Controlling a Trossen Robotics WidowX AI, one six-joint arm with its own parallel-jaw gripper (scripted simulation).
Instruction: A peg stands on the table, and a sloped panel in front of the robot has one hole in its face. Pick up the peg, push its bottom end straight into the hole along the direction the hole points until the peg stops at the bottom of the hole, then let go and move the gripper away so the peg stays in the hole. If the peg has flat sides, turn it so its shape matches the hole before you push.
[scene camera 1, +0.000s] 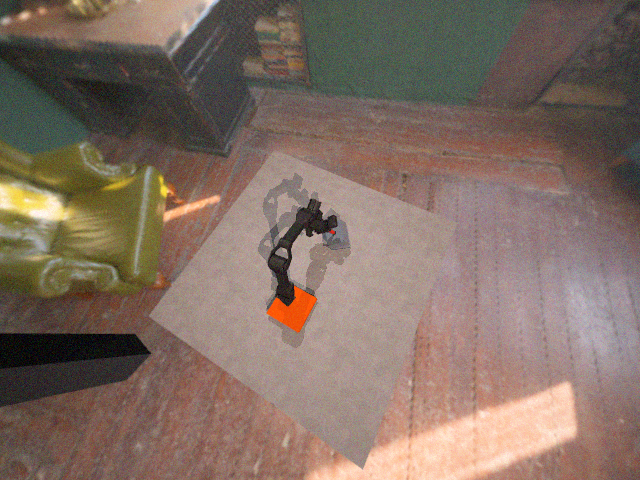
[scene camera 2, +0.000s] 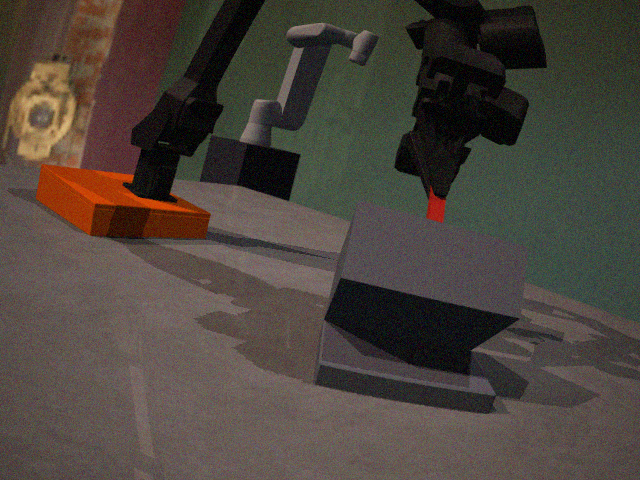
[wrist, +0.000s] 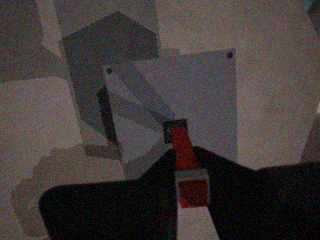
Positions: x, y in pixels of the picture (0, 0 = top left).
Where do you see the gripper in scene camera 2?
437, 200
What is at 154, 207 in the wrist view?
The gripper.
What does the gripper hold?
A red square peg.
